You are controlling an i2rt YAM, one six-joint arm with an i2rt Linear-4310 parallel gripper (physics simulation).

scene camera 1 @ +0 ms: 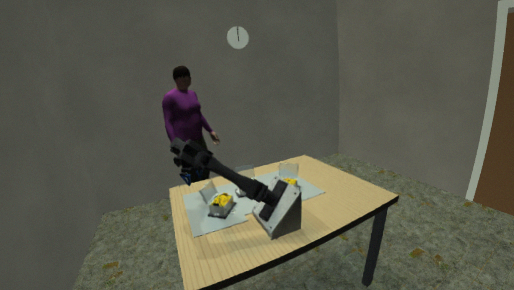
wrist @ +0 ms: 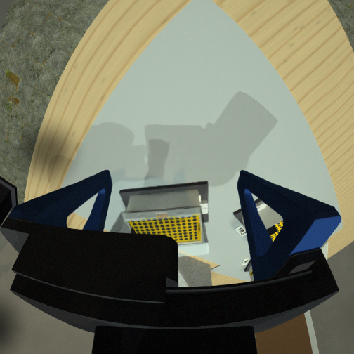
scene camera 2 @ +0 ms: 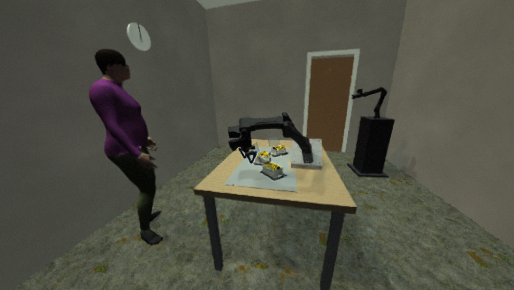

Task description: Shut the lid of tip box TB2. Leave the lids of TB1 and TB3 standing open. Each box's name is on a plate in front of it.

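Pixels of known places: gripper, fingertip midpoint: (scene camera 1: 194, 182) (scene camera 2: 248, 160); arm's base at its link origin: (scene camera 1: 273, 200) (scene camera 2: 306, 150).
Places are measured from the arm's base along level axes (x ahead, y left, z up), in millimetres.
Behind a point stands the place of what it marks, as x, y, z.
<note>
Three pale tip boxes with yellow tips stand in a row: the left one (scene camera 1: 220, 201) (scene camera 2: 273, 170), the middle one (scene camera 2: 263, 158) {311, 234, 23}, mostly hidden by the arm in scene camera 1, and the right one (scene camera 1: 289, 181) (scene camera 2: 279, 149). In scene camera 1 the left lid (scene camera 1: 208, 191) {310, 221, -14}, middle lid (scene camera 1: 245, 172) {413, -61, -16} and right lid (scene camera 1: 288, 169) {262, -291, -11} stand up. A box (wrist: 167, 228) lies below and between the fingers in the wrist view; a name plate (wrist: 240, 230) beside another box starts with "TB", its digit unclear. My gripper (scene camera 1: 186, 178) {405, 269, 20} (scene camera 2: 247, 155) {405, 269, 20} (wrist: 174, 177) is open and empty, above the mat's far side.
Grey mats (scene camera 1: 197, 220) {231, 326, -117} (scene camera 2: 245, 179) {430, 268, -117} (wrist: 200, 75) lie under the boxes on the wooden table (scene camera 1: 345, 192) {-40, -483, -120} (scene camera 2: 320, 192) {-24, 372, -120}. The arm's slanted metal base (scene camera 1: 287, 220) {-113, 8, -44} stands at the near side. A person in purple (scene camera 1: 184, 115) (scene camera 2: 117, 110) stands close to the table's far side.
</note>
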